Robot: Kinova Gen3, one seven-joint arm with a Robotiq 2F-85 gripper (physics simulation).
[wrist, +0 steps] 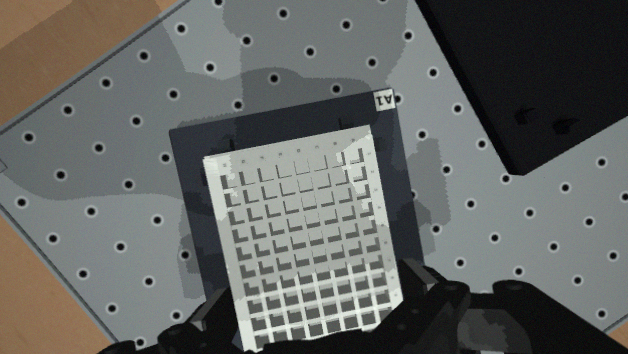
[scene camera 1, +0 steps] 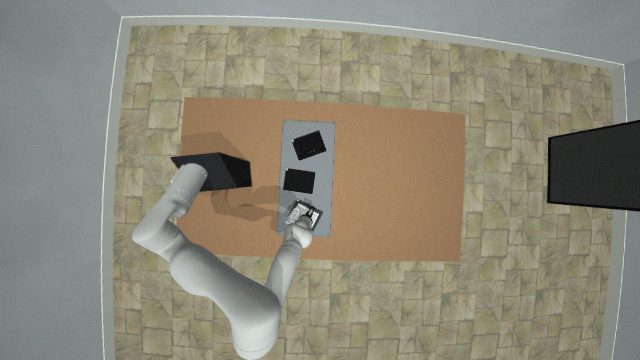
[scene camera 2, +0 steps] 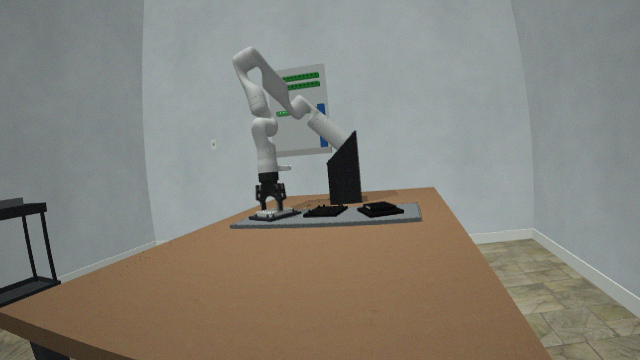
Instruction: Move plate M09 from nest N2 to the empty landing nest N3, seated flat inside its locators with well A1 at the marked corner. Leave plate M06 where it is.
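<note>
A white well plate (scene camera 1: 296,212) (scene camera 2: 274,213) (wrist: 300,215) lies in the dark blue nest (scene camera 2: 255,218) (wrist: 295,122), which has an "A1" label at its upper right corner in the wrist view. The plate looks flat; its seating at the near end is hidden. My gripper (scene camera 2: 272,208) (wrist: 317,291) is open, pointing down, with a finger beside each long side of the plate. A black middle nest (scene camera 1: 299,181) (scene camera 2: 325,211) (wrist: 550,60) shows small raised pins. The black far nest (scene camera 1: 309,145) (scene camera 2: 381,209) seems to carry a black plate. No plate numbers are readable.
The nests stand on a grey perforated board (scene camera 1: 322,170) (scene camera 2: 350,219) (wrist: 125,215) on the brown table (scene camera 1: 400,185) (scene camera 2: 310,280). A black angled block (scene camera 1: 220,170) (scene camera 2: 345,175) stands at the arm's base. A black rack (scene camera 2: 50,245) stands left of the table in scene camera 2.
</note>
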